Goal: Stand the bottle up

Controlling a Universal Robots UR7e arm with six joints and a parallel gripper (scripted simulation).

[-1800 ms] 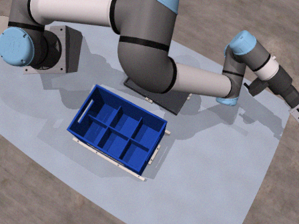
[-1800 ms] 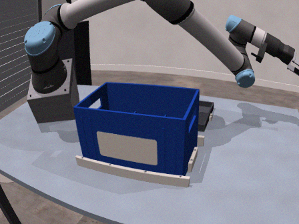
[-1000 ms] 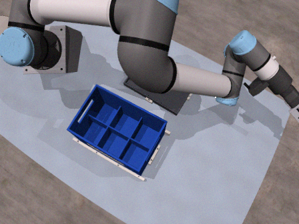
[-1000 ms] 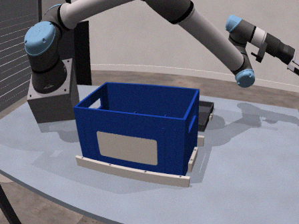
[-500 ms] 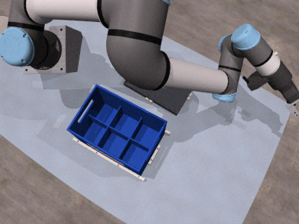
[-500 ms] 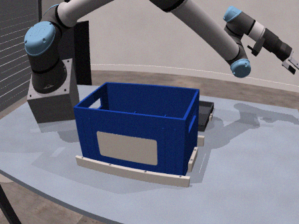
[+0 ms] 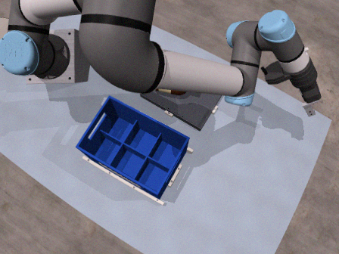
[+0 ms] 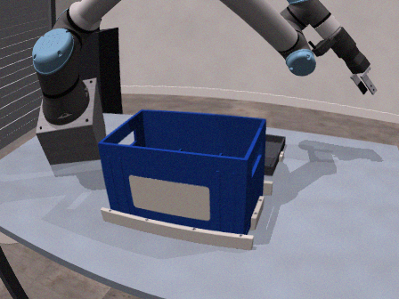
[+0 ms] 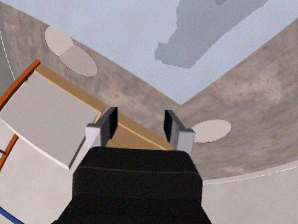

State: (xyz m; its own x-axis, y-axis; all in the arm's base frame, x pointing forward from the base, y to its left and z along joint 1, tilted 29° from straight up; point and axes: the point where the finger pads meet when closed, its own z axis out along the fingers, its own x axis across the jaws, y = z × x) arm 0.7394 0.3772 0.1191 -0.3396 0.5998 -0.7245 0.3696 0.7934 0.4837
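The bottle lies 40 cm behind my hand, 9 cm to the right of it and 17 cm below it. From my hand the other things lie so: dark tray: 38 cm behind, 9 cm to the right, 20 cm below; blue crate: 38 cm behind, 37 cm to the right, 13 cm below.
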